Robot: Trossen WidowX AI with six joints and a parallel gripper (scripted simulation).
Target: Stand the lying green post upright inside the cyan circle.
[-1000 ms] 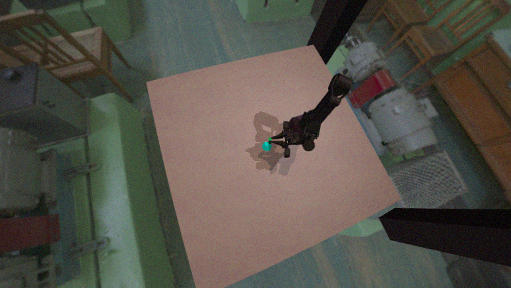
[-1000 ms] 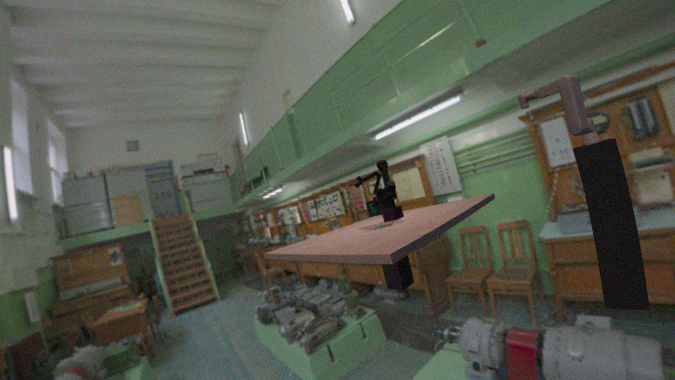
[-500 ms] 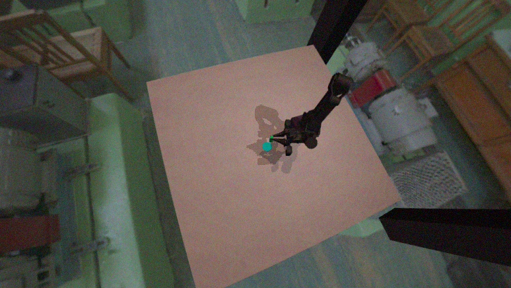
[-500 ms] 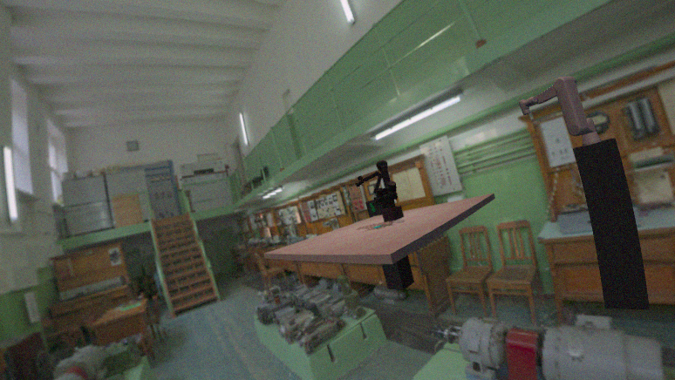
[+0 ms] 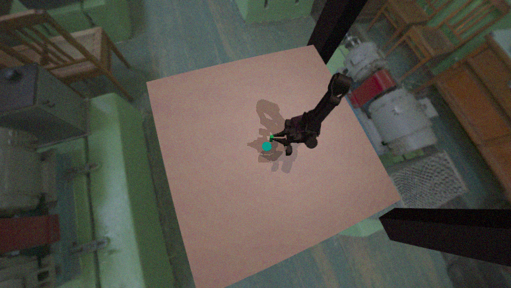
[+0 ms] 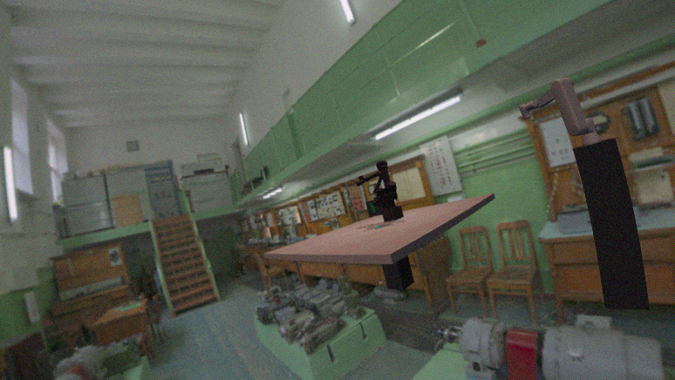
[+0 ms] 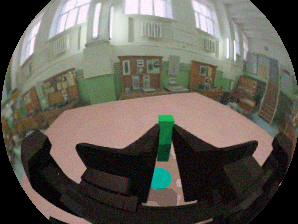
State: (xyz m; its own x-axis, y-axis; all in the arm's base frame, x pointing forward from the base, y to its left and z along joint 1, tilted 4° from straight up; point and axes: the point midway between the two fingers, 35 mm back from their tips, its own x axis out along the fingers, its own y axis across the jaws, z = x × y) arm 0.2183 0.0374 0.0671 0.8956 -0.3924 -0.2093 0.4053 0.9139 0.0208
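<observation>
Now: the cyan circle 160 mm below my gripper tip. Round my gripper tip: green post (20 mm below).
</observation>
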